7 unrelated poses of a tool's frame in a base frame.
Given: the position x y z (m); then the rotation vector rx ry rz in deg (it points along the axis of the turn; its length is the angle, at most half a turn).
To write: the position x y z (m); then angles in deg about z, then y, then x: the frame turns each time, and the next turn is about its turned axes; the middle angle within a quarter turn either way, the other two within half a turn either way. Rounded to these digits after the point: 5 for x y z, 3 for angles.
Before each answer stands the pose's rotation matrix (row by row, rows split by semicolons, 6 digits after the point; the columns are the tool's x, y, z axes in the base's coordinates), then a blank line. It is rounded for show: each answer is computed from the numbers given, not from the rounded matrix.
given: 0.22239, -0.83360, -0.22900, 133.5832, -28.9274, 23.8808
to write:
0.871959 -0.465116 0.152824; -0.238150 -0.675694 -0.697655; 0.427752 0.571931 -0.699945

0.22239, -0.83360, -0.22900, -15.276, -25.325, 140.747
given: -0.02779, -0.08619, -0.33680, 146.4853, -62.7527, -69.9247
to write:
0.418636 -0.563589 -0.712118; -0.647215 -0.735223 0.201393; -0.637069 0.376583 -0.672554

-0.02779, -0.08619, -0.33680, -57.104, 39.574, 150.754
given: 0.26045, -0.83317, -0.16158, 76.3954, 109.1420, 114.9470
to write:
-0.620975 0.491886 0.610278; 0.583992 -0.228988 0.778793; 0.522823 0.840008 -0.145062

0.26045, -0.83317, -0.16158, 136.758, -31.522, 99.798
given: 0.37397, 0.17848, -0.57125, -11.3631, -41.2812, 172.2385
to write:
-0.990839 -0.012890 -0.134431; 0.072429 -0.890884 -0.448419; -0.113982 -0.454047 0.883657

0.37397, 0.17848, -0.57125, 175.819, 6.545, -27.195
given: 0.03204, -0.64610, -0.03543, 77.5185, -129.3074, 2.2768
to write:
-0.377758 -0.833067 -0.404101; -0.818325 0.504576 -0.275222; 0.433178 0.226719 -0.872327

0.03204, -0.64610, -0.03543, -114.779, -25.669, 165.431
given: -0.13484, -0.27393, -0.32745, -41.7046, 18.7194, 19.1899
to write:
0.897202 -0.406338 0.172969; 0.183000 0.698540 0.691775; -0.401920 -0.589008 0.701092

-0.13484, -0.27393, -0.32745, 11.528, 23.698, -40.035
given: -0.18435, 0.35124, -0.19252, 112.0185, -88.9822, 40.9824
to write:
0.195872 -0.977756 0.075016; -0.692546 -0.192084 -0.695330; 0.694272 0.084243 -0.714765

-0.18435, 0.35124, -0.19252, -74.208, -43.969, 173.278
